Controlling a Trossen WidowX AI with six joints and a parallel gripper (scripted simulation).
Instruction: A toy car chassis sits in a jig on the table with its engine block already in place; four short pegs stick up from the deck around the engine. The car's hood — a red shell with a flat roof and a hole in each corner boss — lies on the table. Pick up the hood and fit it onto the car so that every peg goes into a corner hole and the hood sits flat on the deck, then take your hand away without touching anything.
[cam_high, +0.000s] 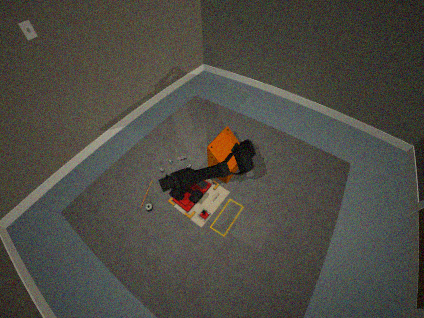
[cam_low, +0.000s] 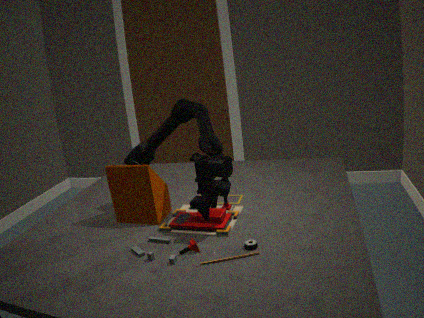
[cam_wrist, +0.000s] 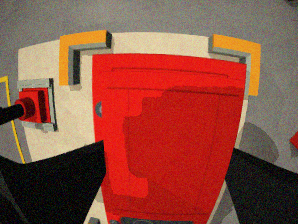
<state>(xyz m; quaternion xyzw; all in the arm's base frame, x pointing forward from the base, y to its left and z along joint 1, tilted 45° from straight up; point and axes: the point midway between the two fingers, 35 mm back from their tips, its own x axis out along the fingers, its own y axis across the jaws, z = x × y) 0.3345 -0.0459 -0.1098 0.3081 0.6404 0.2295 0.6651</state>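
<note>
Right now my gripper tip is right at the red hood. Round my gripper tip: black wheel (15 cm ahead, 14 cm to the right, 3 cm below); cream jig (4 cm behind, 4 cm to the left, 3 cm below).
</note>
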